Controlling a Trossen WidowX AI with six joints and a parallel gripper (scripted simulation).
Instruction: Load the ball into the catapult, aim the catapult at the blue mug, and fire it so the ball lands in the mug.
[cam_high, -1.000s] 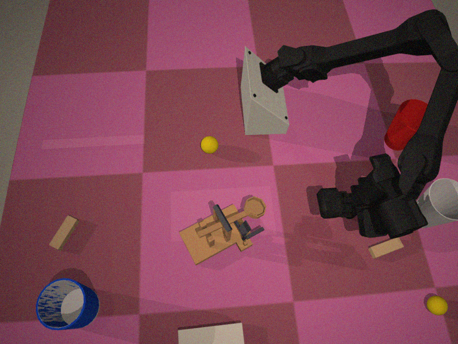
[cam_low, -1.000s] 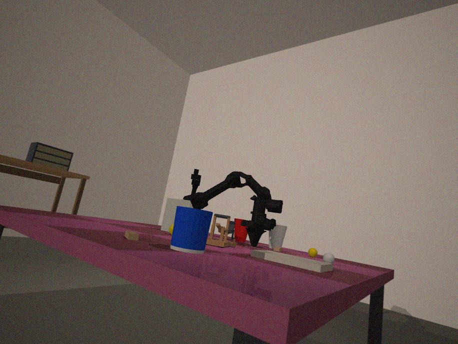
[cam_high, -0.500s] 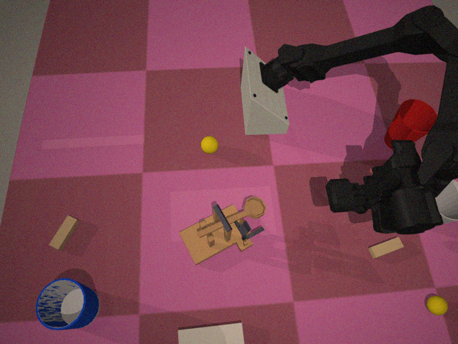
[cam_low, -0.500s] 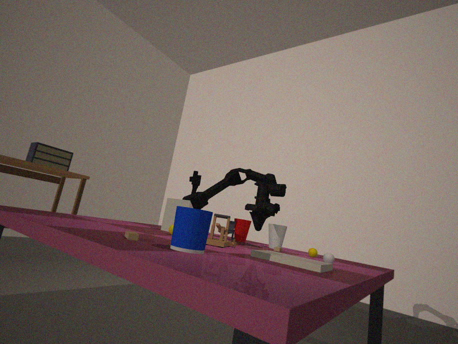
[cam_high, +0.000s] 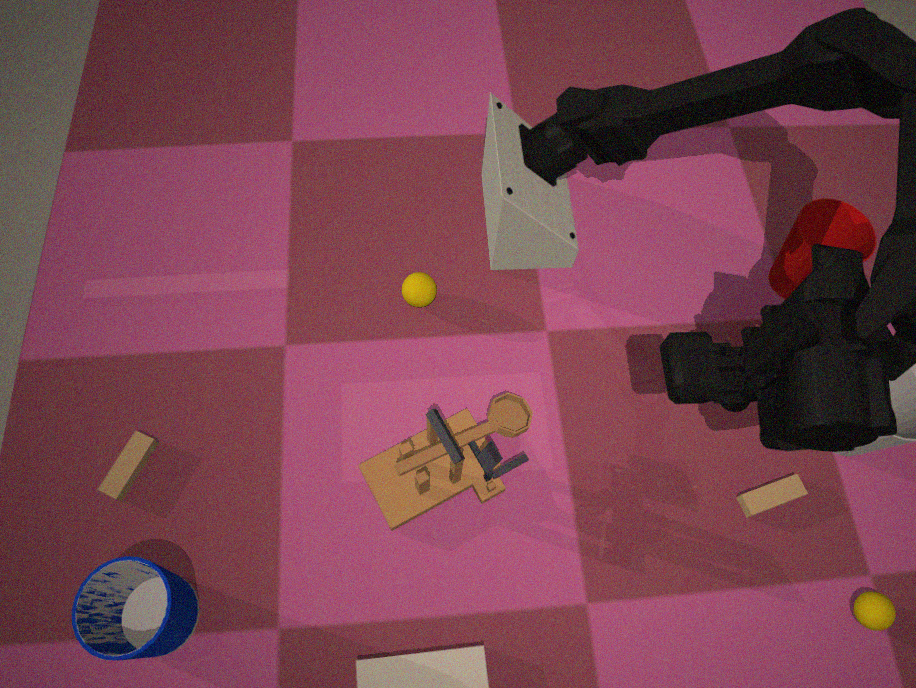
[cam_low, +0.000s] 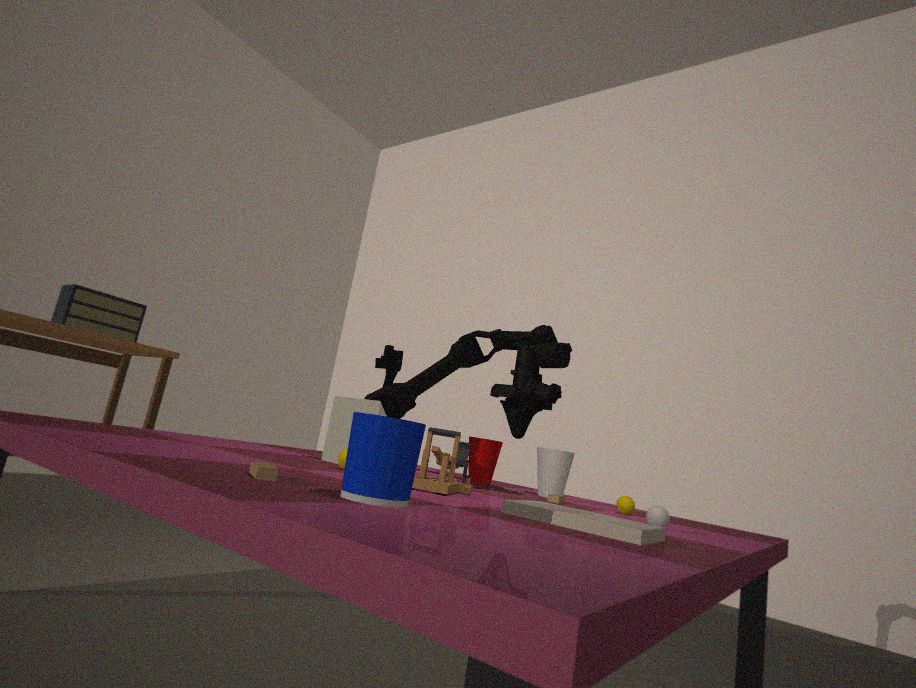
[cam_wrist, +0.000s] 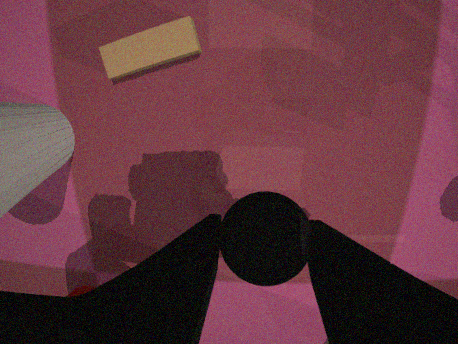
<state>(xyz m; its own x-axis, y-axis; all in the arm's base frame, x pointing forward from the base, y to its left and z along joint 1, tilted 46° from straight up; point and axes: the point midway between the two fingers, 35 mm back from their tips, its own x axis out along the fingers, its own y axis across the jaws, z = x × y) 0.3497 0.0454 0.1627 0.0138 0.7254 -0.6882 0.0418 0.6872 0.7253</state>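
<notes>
Now: gripper tip 270 mm to the left of the wooden catapult, 80 mm above it and 10 mm short of it. From my gripper tip the other things lie so: red cup: 200 mm behind, 190 mm to the left, 100 mm below; then white cup: 190 mm to the left, 100 mm below, 10 mm ahead; then black ball: 10 mm above.
</notes>
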